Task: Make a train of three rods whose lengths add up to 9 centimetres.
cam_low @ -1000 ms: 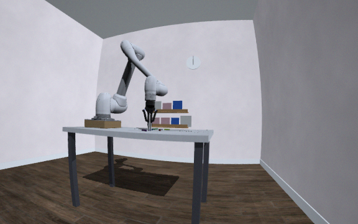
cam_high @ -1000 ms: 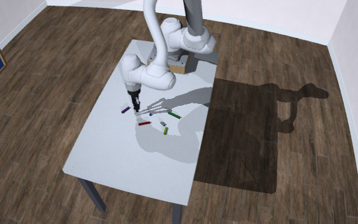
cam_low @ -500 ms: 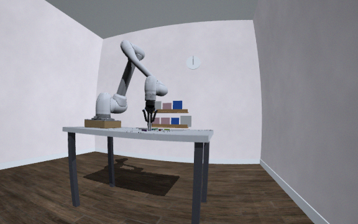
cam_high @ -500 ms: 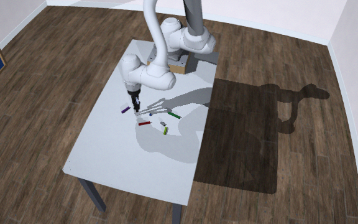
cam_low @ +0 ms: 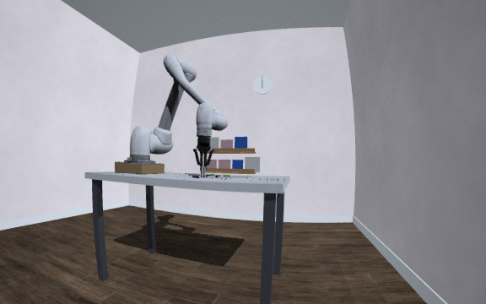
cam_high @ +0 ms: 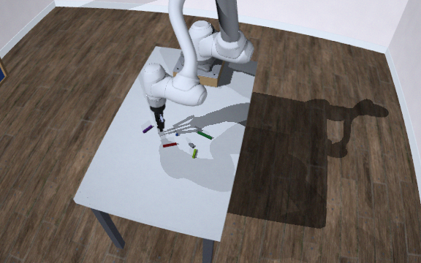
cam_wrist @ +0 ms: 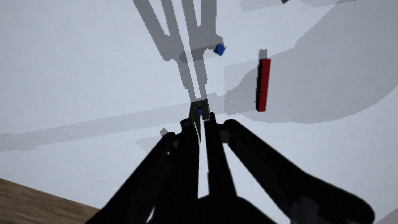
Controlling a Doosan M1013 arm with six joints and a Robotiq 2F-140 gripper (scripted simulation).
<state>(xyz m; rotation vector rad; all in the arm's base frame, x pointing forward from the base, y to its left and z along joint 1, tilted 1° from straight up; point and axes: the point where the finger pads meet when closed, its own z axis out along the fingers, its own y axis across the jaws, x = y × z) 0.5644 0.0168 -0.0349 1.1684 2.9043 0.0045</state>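
The grey rod is 180 mm to the left of my hand, 30 mm below it and 10 mm ahead of it. The rest, counted from my hand: purple rod 80 mm to the right, 30 mm below; red rod 70 mm to the left, 50 mm ahead, 30 mm below; lime rod 210 mm to the left, 50 mm ahead, 30 mm below.
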